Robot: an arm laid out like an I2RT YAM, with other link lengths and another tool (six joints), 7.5 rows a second.
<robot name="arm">
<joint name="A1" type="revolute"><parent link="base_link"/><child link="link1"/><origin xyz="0.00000 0.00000 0.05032"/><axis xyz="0 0 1"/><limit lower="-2.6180" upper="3.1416"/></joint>
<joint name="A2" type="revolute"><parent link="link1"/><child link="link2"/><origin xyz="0.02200 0.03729 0.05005" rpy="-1.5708 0.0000 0.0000"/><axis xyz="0 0 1"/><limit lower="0.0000" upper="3.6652"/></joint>
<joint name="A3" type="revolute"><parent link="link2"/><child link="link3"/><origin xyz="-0.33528 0.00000 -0.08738" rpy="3.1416 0.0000 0.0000"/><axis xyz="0 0 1"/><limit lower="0.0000" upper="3.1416"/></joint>
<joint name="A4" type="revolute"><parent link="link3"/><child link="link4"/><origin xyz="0.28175 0.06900 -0.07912"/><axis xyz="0 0 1"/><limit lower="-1.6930" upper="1.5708"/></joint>
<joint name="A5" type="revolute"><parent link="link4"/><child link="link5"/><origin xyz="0.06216 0.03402 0.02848" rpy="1.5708 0.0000 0.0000"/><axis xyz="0 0 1"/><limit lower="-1.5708" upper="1.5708"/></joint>
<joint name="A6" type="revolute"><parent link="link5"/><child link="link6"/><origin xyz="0.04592 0.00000 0.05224" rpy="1.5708 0.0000 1.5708"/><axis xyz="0 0 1"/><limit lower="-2.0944" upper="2.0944"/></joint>
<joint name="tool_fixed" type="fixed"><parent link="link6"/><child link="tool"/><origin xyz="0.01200 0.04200 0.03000" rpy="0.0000 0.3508 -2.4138"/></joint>
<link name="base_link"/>
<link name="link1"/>
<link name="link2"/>
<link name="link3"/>
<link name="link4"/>
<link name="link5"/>
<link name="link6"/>
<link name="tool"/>
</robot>
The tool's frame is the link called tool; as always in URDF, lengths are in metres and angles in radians.
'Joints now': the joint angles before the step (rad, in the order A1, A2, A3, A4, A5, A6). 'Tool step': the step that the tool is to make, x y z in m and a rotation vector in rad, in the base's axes. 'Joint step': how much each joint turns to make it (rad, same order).
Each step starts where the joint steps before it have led.
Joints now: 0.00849 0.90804 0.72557 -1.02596 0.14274 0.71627
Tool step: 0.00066 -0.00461 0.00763 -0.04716 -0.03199 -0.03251
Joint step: -0.00690 -0.01321 0.02383 -0.00636 0.05343 0.00644
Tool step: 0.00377 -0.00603 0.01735 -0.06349 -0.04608 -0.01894
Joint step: -0.00522 -0.00437 0.05858 -0.01372 0.06355 -0.01354
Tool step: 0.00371 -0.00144 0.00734 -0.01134 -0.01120 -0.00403
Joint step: -0.00403 0.01059 0.02801 -0.00483 0.01016 -0.00507
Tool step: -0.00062 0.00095 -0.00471 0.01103 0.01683 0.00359
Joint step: -0.00001 0.00400 -0.01478 0.00147 -0.01139 0.00151
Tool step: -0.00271 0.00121 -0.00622 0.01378 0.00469 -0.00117
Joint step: -0.00016 -0.00954 -0.02407 0.00800 -0.01204 0.00692
